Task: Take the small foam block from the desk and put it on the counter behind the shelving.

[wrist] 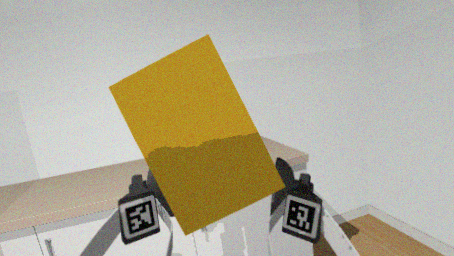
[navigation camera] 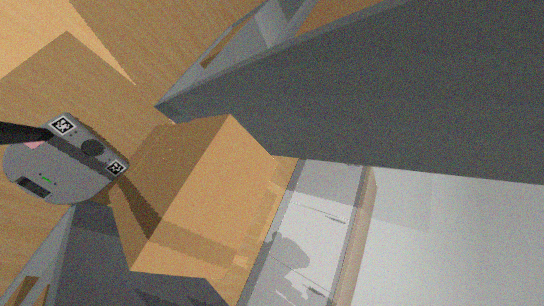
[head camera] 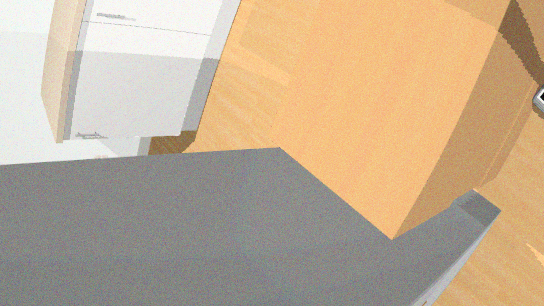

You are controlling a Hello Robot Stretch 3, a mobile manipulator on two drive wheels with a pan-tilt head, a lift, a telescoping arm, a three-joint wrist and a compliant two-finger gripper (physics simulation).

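Places are measured from the robot's base along level axes (x ahead, y left, z up), in millimetres.
Pixels of known places: gripper, fingertip midpoint: (wrist: 220,177); robot's base, origin of the base link: (navigation camera: 91,146).
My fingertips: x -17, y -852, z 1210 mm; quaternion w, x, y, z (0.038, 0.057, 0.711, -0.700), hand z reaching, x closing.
Observation:
Ahead of a thing's pixels: the offset from my fingertips to its top centre. "spot": to the spot under its first point. Level surfaces: height alone.
The yellow foam block @[93 mm up, 7 mm ahead, 23 mm left] (wrist: 195,105) is held tilted between the two fingers of my gripper (wrist: 220,177) in the wrist view. The gripper is shut on it, with a dark fingertip at each side of its lower part. The block hides part of the wood-topped counter @[300 mm down] (wrist: 65,192) behind it, which stands above white cabinet fronts. The counter's wooden top also shows at the upper left of the head view (head camera: 54,75) and at the lower right of the navigation view (navigation camera: 361,225). Neither of these two views shows the gripper or block.
A large grey surface (head camera: 150,225) (navigation camera: 375,100) meets a light wooden box-shaped unit @[spot: 400 mm down, 222 mm ahead, 585 mm left] (head camera: 370,100) (navigation camera: 210,200). White cabinets (head camera: 135,90) (navigation camera: 320,205) stand beyond them. My round base (navigation camera: 65,165) is close to the wooden unit. Pale walls (wrist: 390,125) rise behind the counter.

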